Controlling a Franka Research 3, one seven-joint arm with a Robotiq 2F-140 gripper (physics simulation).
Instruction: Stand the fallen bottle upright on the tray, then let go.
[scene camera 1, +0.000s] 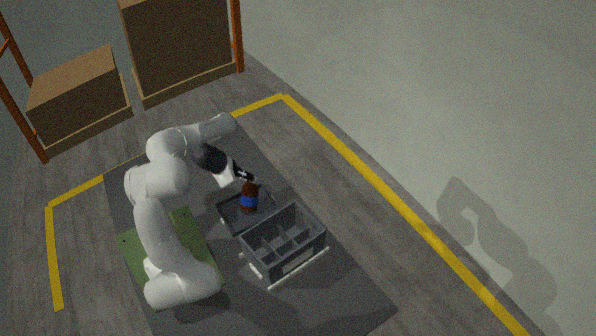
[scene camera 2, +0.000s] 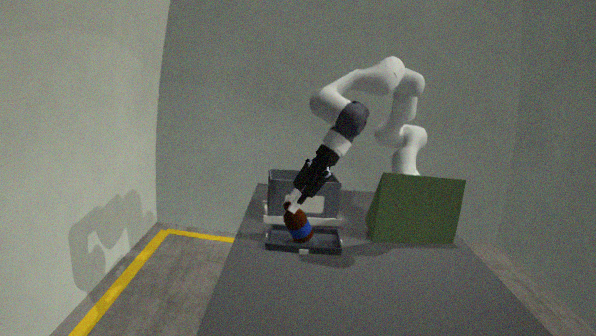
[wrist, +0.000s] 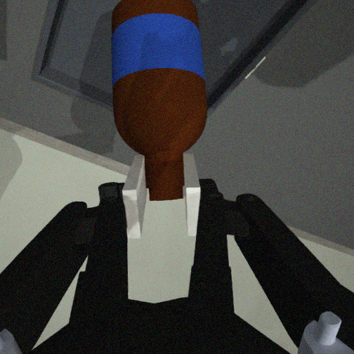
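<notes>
The brown bottle (scene camera 1: 249, 200) (scene camera 2: 300, 227) (wrist: 159, 100) with a blue band is over the tray (scene camera 1: 231, 212) (scene camera 2: 325, 243) (wrist: 67, 57), neck up and base down. In the scene camera 2 view it leans, its neck toward the left. Its base is at or very near the tray floor; I cannot tell whether it touches. My gripper (scene camera 1: 249, 180) (scene camera 2: 292, 202) (wrist: 164, 172) is shut on the bottle's neck, with one pale fingertip on each side, and comes in at a slant from above. In the wrist view the bottle's base is cut off by the top edge.
A grey divided crate (scene camera 1: 316, 243) (scene camera 2: 280, 195) stands right beside the tray. A green block (scene camera 1: 187, 227) (scene camera 2: 415, 210) stands by the arm's base. Two brown boxes (scene camera 1: 75, 95) (scene camera 1: 180, 50) stand in an orange rack (scene camera 1: 237, 40) beyond the table.
</notes>
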